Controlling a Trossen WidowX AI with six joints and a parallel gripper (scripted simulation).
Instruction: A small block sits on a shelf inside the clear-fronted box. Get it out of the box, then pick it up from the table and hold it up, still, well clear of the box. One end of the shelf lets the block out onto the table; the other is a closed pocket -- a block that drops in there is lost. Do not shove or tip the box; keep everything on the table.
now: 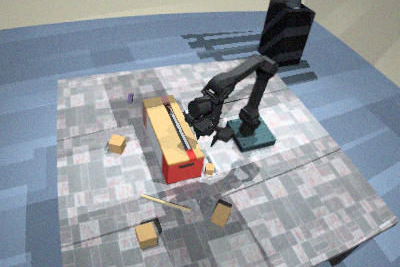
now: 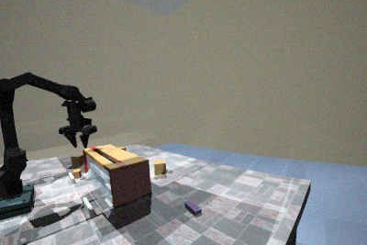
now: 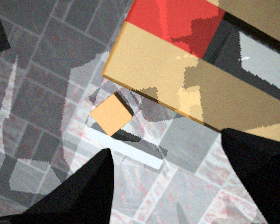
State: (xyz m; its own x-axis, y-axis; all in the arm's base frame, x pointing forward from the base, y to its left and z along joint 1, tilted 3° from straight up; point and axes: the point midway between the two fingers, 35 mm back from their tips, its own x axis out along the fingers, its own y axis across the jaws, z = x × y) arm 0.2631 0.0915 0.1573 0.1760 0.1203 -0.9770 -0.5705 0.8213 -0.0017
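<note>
My gripper tip is now 13 cm above the tan block, 3 cm to the right of it and 2 cm past it. The rest, counted from my gripper tip: box (14 cm to the right, 8 cm below, 5 cm ahead); then thin stick (19 cm ahead, 14 cm below, 13 cm to the left).
</note>
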